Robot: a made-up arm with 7 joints. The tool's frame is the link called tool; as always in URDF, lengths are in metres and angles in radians.
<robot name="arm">
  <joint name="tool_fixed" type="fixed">
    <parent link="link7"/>
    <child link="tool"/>
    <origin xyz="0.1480 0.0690 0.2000" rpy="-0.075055 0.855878 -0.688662"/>
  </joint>
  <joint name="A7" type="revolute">
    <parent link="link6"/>
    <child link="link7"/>
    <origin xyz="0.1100 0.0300 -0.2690"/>
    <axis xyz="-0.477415 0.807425 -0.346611"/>
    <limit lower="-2.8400" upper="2.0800" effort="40" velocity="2.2"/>
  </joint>
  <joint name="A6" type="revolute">
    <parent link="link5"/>
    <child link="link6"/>
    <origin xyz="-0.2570 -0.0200 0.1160"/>
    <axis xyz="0 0 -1"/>
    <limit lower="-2.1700" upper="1.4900" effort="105" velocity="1.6"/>
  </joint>
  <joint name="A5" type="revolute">
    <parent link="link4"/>
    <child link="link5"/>
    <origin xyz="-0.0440 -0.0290 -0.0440"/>
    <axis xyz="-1 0 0"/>
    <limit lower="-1.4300" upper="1.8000" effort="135" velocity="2.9"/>
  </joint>
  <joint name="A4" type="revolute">
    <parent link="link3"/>
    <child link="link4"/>
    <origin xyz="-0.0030 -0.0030 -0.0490"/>
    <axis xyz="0 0 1"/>
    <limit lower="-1.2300" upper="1.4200" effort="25" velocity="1.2"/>
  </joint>
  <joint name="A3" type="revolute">
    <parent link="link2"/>
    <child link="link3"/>
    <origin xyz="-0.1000 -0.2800 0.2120"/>
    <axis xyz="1 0 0"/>
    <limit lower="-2.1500" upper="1.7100" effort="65" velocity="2.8"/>
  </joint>
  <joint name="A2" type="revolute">
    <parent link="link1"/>
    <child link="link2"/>
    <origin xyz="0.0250 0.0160 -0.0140"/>
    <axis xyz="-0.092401 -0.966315 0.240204"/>
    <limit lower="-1.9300" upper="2.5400" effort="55" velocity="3"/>
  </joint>
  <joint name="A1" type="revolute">
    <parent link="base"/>
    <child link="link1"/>
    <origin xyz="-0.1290 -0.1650 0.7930"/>
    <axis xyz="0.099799 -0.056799 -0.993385"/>
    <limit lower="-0.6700" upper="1.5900" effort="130" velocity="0.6"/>
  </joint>
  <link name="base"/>
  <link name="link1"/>
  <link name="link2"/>
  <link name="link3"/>
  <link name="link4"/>
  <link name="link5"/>
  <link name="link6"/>
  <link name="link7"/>
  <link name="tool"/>
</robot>
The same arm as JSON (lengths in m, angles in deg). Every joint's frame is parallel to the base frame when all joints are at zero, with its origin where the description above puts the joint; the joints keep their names.
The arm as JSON. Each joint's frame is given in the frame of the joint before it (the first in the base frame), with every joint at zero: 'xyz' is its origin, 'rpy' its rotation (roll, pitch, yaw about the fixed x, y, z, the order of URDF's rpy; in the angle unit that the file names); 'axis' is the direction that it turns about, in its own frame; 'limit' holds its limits. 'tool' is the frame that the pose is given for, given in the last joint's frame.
{"units": {"length": "m", "angle": "deg"}, "joints": [
  {"name": "A1", "type": "revolute", "origin": {"xyz": [-0.129, -0.165, 0.793], "rpy": [0.0, 0.0, 0.0]}, "axis": [0.099799, -0.056799, -0.993385], "limit": {"lower": -38.39, "upper": 91.1}},
  {"name": "A2", "type": "revolute", "origin": {"xyz": [0.025, 0.016, -0.014], "rpy": [0.0, 0.0, 0.0]}, "axis": [-0.092401, -0.966315, 0.240204], "limit": {"lower": -110.58, "upper": 145.53}},
  {"name": "A3", "type": "revolute", "origin": {"xyz": [-0.1, -0.28, 0.212], "rpy": [0.0, 0.0, 0.0]}, "axis": "+x", "limit": {"lower": -123.19, "upper": 97.98}},
  {"name": "A4", "type": "revolute", "origin": {"xyz": [-0.003, -0.003, -0.049], "rpy": [0.0, 0.0, 0.0]}, "axis": "+z", "limit": {"lower": -70.47, "upper": 81.36}},
  {"name": "A5", "type": "revolute", "origin": {"xyz": [-0.044, -0.029, -0.044], "rpy": [0.0, 0.0, 0.0]}, "axis": "-x", "limit": {"lower": -81.93, "upper": 103.13}},
  {"name": "A6", "type": "revolute", "origin": {"xyz": [-0.257, -0.02, 0.116], "rpy": [0.0, 0.0, 0.0]}, "axis": "-z", "limit": {"lower": -124.33, "upper": 85.37}},
  {"name": "A7", "type": "revolute", "origin": {"xyz": [0.11, 0.03, -0.269], "rpy": [0.0, 0.0, 0.0]}, "axis": [-0.477415, 0.807425, -0.346611], "limit": {"lower": -162.72, "upper": 119.18}}
], "tool": {"origin": {"xyz": [0.148, 0.069, 0.2], "rpy": [-4.3, 49.04, -39.46]}}}

